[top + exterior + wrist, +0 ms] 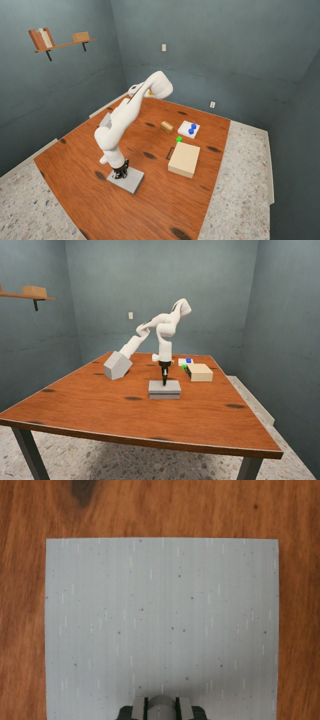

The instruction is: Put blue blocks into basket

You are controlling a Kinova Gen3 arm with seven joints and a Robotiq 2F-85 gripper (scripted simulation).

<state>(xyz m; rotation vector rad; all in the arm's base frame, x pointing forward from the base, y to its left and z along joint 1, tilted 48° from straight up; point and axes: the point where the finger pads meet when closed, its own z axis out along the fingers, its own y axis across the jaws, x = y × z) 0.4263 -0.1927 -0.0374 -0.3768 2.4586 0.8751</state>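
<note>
Now: hand 60 mm above the grey metal box. Also, from my hand: light wooden cabinet (140 mm ahead, 360 mm to the left, 50 mm below); then green block (470 mm to the left, 70 mm below); then metal lid (30 mm below).
</note>
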